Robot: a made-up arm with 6 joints. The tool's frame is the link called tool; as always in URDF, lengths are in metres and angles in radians. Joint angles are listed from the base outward.
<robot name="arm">
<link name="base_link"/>
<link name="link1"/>
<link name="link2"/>
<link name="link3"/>
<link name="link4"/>
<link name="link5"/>
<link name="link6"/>
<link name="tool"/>
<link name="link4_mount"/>
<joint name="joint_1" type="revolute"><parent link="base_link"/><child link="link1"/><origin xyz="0 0 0.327" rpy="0 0 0"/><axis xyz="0 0 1"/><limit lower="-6.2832" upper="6.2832"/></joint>
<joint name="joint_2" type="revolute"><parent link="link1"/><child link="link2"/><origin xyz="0 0 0" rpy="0 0 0"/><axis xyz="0 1 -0.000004"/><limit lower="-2.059" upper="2.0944"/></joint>
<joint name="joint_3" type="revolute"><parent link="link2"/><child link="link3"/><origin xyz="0.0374 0 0.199" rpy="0 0 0"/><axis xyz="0 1 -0.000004"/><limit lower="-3.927" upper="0.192"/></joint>
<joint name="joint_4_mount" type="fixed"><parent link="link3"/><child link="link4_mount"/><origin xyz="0.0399 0 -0.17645" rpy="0 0 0"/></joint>
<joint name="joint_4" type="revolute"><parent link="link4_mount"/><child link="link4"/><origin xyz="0.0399 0 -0.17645" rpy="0 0 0"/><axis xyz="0 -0.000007 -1"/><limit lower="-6.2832" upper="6.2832"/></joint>
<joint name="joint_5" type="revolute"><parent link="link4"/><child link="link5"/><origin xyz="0 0 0" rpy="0 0 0"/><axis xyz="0 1 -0.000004"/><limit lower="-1.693" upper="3.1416"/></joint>
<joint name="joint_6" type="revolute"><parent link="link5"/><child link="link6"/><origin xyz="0.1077 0 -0.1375" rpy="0 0 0"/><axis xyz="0 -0.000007 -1"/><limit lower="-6.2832" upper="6.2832"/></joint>
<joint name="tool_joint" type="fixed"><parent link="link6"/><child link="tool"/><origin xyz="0 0 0" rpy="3.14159 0 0"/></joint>
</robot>
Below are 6 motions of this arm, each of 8 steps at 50 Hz.
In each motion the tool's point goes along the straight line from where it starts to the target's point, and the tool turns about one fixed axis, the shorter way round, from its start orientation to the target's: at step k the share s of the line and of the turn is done. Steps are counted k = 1, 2, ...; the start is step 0. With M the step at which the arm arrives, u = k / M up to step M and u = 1 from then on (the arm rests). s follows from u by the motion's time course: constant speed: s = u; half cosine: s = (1 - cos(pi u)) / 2; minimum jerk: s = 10 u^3 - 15 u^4 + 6 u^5.
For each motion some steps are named. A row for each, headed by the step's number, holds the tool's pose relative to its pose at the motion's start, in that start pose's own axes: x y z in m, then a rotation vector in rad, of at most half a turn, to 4 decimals.
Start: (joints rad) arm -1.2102 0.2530 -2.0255 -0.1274 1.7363 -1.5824
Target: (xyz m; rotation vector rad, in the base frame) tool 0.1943 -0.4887 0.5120 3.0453 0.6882 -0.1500
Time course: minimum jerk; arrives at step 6
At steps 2, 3, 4, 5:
2: 0.0064 -0.0007 0.0023 0.0065 0.0062 -0.0204
3: 0.0152 -0.0016 0.0055 0.0155 0.0148 -0.0486
4: 0.0241 -0.0025 0.0087 0.0246 0.0234 -0.0767
5: 0.0294 -0.0030 0.0107 0.0300 0.0285 -0.0937

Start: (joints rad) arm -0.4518 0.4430 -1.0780 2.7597 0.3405 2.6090
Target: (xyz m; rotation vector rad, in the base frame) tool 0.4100 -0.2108 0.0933 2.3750 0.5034 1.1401
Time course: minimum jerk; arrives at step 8
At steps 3, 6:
3: 0.0035 0.0004 0.0024 -0.0041 0.0060 0.0252
6: 0.0116 0.0014 0.0078 -0.0133 0.0194 0.0821

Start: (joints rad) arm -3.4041 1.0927 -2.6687 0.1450 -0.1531 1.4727
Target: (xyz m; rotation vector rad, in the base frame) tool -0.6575 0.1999 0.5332 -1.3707 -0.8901 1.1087
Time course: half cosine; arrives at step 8
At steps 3, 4, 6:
3: 0.0020 0.0194 0.0037 -0.0339 0.0046 0.0246
4: 0.0033 0.0314 0.0060 -0.0550 0.0075 0.0398
6: 0.0056 0.0537 0.0103 -0.0938 0.0128 0.0680

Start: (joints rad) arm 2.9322 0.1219 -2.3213 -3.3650 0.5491 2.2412
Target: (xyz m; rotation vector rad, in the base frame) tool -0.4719 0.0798 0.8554 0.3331 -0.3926 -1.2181
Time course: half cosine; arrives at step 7
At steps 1, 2, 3, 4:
1: 0.0004 -0.0020 -0.0004 0.0031 -0.0006 0.0017
2: 0.0014 -0.0078 -0.0014 0.0116 -0.0024 0.0063
3: 0.0028 -0.0161 -0.0030 0.0241 -0.0050 0.0130
4: 0.0045 -0.0253 -0.0047 0.0378 -0.0079 0.0204

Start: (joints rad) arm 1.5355 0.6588 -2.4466 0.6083 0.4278 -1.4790
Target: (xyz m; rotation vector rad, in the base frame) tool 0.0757 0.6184 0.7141 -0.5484 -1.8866 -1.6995
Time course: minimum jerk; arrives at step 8
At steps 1, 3, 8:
1: -0.0001 0.0006 -0.0004 -0.0018 -0.0003 0.0001
3: -0.0009 0.0100 -0.0075 -0.0311 -0.0051 0.0011
8: -0.0032 0.0362 -0.0273 -0.1129 -0.0185 0.0041

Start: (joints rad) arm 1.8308 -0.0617 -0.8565 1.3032 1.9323 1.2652
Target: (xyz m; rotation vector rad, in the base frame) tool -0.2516 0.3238 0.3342 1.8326 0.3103 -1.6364
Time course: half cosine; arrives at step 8
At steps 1, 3, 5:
1: -0.0010 0.0001 -0.0002 0.0023 0.0001 -0.0030
3: -0.0077 0.0006 -0.0013 0.0190 0.0012 -0.0242
5: -0.0173 0.0013 -0.0029 0.0426 0.0026 -0.0542

